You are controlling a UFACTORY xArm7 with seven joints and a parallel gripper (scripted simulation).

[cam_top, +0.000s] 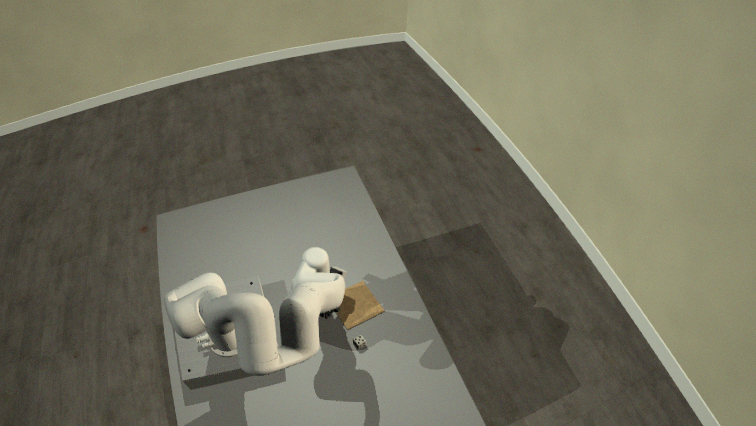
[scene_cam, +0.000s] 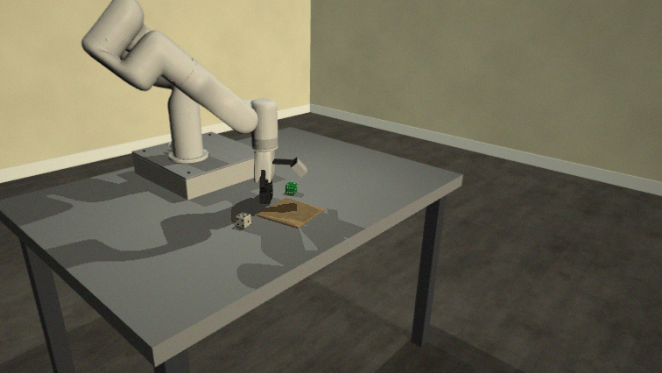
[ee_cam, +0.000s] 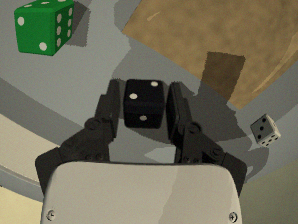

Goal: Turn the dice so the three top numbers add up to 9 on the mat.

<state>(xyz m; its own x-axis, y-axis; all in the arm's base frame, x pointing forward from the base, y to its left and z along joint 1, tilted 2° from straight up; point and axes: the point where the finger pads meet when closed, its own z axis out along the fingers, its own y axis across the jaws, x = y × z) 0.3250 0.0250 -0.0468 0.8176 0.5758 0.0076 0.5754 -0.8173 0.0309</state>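
My gripper is now 1 cm above the black die. Round my hand: green die: 9 cm to the left, 2 cm ahead, 1 cm below; white die: 16 cm to the right, 6 cm ahead, 1 cm below; tan mat: 11 cm ahead, 2 cm to the right, 2 cm below.
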